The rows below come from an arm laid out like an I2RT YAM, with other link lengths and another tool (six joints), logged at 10 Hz.
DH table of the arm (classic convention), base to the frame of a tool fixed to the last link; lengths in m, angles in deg. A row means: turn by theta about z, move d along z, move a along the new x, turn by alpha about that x. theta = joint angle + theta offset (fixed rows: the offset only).
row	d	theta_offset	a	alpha
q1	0.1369	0	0.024	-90
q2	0	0	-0.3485	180
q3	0	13.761	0.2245	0
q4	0.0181	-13.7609	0.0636	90
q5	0.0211	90	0	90
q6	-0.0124	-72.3	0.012	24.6
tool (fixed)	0.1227	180	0	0
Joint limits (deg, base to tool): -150..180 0..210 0..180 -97..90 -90..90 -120..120
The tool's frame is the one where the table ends.
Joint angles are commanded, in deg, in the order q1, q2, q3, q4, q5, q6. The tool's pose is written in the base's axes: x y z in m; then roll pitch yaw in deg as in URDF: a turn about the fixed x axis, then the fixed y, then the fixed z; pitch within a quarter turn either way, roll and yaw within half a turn. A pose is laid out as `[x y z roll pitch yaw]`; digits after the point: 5 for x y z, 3 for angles.
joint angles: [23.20 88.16 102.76 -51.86 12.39 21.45]
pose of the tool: [0.33033 0.13278 0.50684 121.208 44.365 143.594]
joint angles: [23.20 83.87 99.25 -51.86 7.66 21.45]
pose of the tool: [0.30188 0.12985 0.51039 118.266 42.344 145.358]
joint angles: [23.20 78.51 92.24 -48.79 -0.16 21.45]
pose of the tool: [0.26889 0.13071 0.50534 113.355 39.329 148.493]
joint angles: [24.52 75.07 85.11 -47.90 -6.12 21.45]
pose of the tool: [0.24241 0.13731 0.48293 113.413 34.817 154.645]
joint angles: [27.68 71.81 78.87 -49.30 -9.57 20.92]
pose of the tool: [0.21091 0.14491 0.45784 115.748 30.575 162.048]
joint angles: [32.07 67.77 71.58 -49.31 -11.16 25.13]
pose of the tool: [0.17988 0.14792 0.43228 115.856 24.846 164.763]
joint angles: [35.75 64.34 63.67 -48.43 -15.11 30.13]
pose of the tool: [0.15198 0.14917 0.40270 115.160 17.069 167.289]
